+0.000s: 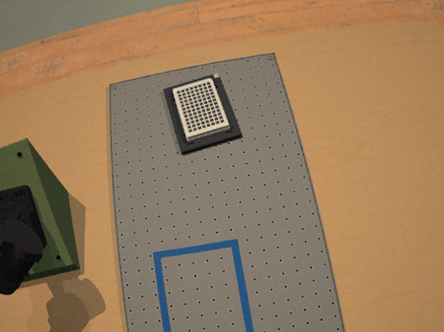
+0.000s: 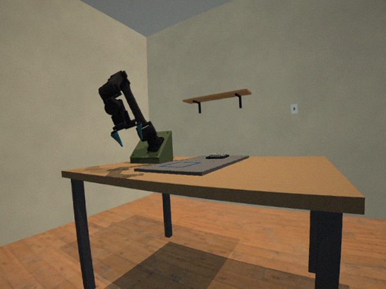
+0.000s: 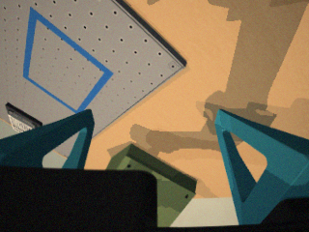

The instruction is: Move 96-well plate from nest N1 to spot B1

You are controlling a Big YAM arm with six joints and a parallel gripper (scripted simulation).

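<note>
Now: hand 580 mm to the right of the white 96-well plate, 200 mm short of it and 110 mm above it. Round my hand: dark plate nest N1: 580 mm to the left, 200 mm ahead, 130 mm below.
</note>
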